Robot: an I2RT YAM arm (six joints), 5 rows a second.
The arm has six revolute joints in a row. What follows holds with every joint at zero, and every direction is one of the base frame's.
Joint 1 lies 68.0 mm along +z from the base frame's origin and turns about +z.
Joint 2 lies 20.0 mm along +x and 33.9 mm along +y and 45.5 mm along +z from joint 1 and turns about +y.
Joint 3 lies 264.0 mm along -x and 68.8 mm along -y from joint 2 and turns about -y.
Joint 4 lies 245.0 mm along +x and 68.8 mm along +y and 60.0 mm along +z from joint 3 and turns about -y.
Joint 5 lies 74.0 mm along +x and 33.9 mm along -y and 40.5 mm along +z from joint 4 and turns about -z.
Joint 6 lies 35.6 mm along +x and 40.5 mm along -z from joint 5 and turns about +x.
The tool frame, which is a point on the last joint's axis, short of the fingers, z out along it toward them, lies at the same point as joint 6; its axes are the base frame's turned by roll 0.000, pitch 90.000 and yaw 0.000 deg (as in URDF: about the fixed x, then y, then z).
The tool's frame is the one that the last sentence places.
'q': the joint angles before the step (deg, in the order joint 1, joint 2, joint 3, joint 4, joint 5, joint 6). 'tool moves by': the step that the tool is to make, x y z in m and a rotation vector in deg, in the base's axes. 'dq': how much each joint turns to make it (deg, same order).
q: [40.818, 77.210, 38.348, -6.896, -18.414, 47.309]
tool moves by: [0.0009, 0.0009, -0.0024, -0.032, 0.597, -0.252]
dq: [0.010, 0.662, -0.003, 0.340, -0.081, 0.467]
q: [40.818, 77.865, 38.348, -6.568, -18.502, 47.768]
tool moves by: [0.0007, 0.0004, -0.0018, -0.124, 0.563, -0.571]
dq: [-0.009, 0.458, 0.001, 0.147, 0.191, 0.628]
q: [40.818, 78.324, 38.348, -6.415, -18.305, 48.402]
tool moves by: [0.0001, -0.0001, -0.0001, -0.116, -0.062, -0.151]
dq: [-0.006, 0.009, -0.004, -0.011, 0.193, 0.018]
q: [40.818, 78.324, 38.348, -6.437, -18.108, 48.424]
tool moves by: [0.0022, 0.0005, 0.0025, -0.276, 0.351, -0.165]
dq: [-0.233, 0.268, 0.984, -1.174, -0.061, -0.038]
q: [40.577, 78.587, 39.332, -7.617, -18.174, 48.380]
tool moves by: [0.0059, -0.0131, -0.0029, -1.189, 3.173, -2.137]
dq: [-3.169, 0.006, 0.232, -3.462, -1.486, -0.065]
